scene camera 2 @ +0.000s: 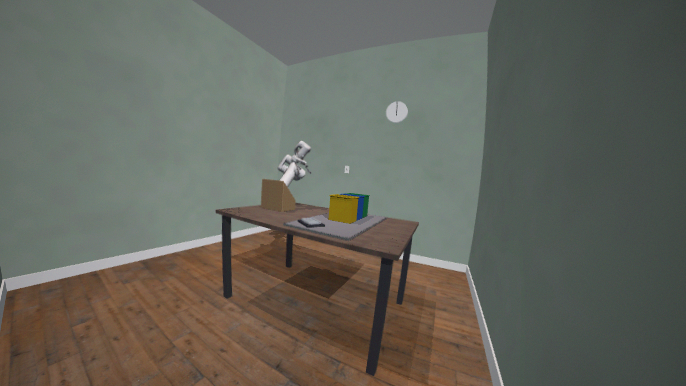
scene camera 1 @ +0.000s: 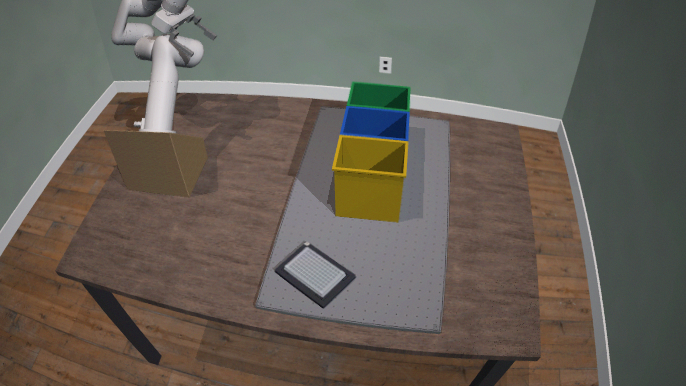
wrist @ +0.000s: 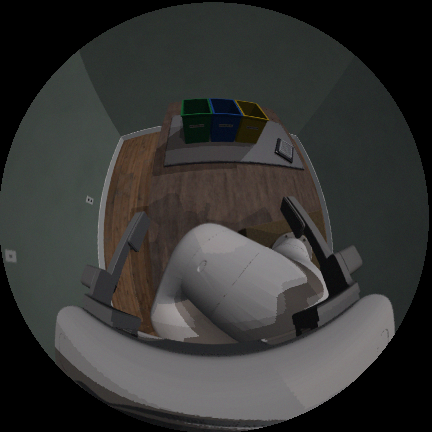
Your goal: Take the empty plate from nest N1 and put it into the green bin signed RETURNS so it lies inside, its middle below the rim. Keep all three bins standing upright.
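Frame: origin at the arm's base, x left, y back, z up, level; centimetres.
Seen in the pictures: hand, its tool point: (scene camera 2: 304,170) (scene camera 1: 199,42) (wrist: 212,224); arm's base, origin of its link: (scene camera 2: 280,188) (scene camera 1: 157,133).
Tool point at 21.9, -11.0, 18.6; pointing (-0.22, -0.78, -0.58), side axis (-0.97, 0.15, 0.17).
Observation:
Offsets run from my tool point to a thing's top centre, as dx, dy, dz. Level surfaces: height alone.
The pale plate {-57.4, -39.0, -32.7} (scene camera 1: 316,271) (scene camera 2: 311,221) (wrist: 285,149) lies flat in a dark nest {-57.4, -39.0, -33.8} (scene camera 1: 337,288) near the mat's front left corner in scene camera 1. The green bin {-6.8, -55.4, -17.3} (scene camera 1: 372,97) (scene camera 2: 366,205) (wrist: 196,130) stands upright at the far end of a row, beside the blue bin {-19.9, -53.9, -17.3} (scene camera 1: 375,122) (scene camera 2: 360,207) (wrist: 225,130) and the yellow bin {-33.0, -52.5, -17.3} (scene camera 1: 369,197) (scene camera 2: 343,209) (wrist: 250,131), both upright. The bin labels are too small to read. My gripper (scene camera 1: 201,46) (wrist: 216,208) is open and empty, high up near the arm's base, far from the plate and bins.
A grey perforated mat {dz -35.3} (scene camera 1: 410,280) (scene camera 2: 345,231) (wrist: 200,159) lies under the bins and nest. A tan block (scene camera 1: 150,162) (scene camera 2: 272,195) stands at the table's left, in front of the arm's base. My own arm link (wrist: 235,275) lies below the fingers in the wrist view.

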